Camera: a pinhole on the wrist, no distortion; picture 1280 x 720 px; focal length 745.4 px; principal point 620.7 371.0 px. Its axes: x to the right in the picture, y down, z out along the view. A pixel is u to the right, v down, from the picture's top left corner.
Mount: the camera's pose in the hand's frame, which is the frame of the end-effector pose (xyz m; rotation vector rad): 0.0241 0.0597 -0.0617 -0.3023 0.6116 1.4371
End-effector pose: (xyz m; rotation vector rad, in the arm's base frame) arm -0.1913 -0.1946 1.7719 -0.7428 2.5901 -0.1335
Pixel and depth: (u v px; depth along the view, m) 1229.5 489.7 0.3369
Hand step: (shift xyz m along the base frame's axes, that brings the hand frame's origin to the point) -0.2366 0.3842 -0.1779
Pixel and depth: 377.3 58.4 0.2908
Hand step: -0.1222 0.0045 -0.2906
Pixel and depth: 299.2 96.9 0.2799
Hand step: -0.0903 -0.0052 -0.2849
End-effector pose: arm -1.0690 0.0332 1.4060 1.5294 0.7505 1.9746
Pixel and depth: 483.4 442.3 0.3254
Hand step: 0.2077 -0.0668 0.2256
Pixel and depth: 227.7 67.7 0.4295
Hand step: 0.3067 0.1792 0.3288
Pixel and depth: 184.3 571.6 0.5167
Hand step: 0.5294 -0.0238 0.1836
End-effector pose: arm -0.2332 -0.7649 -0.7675 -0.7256 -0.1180 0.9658
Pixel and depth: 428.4 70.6 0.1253
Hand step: -0.0292 0.1367 -0.0414
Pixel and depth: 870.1 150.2 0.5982
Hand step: -0.2974 0.5874 -0.1778
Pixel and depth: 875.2 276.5 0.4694
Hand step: -0.2931 0.4123 -0.1411
